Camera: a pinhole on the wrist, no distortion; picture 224 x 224 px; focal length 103.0 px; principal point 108.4 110.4 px. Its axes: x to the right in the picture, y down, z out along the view. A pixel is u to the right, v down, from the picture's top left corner.
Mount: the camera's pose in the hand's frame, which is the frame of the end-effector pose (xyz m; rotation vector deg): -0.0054 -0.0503 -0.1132 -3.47 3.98 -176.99
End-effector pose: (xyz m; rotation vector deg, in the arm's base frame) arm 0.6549 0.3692 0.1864 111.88 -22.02 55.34
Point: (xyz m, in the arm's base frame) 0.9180 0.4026 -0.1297
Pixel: 136.9 206.1
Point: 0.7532 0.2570 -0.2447
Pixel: 188.4 156.3
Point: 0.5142 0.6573 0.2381
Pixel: behind the camera
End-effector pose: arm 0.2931 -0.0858 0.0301 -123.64 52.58 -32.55
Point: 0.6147 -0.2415 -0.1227
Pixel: 18.8 80.7
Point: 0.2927 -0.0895 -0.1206
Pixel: 112.8 20.6
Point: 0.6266 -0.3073 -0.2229
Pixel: 15.2 57.0
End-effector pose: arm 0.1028 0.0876 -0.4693 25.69 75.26 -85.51
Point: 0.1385 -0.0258 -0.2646
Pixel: 156.9 116.3
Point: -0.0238 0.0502 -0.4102
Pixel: 97.9 182.0
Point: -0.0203 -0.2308 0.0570
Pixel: 160.7 173.5
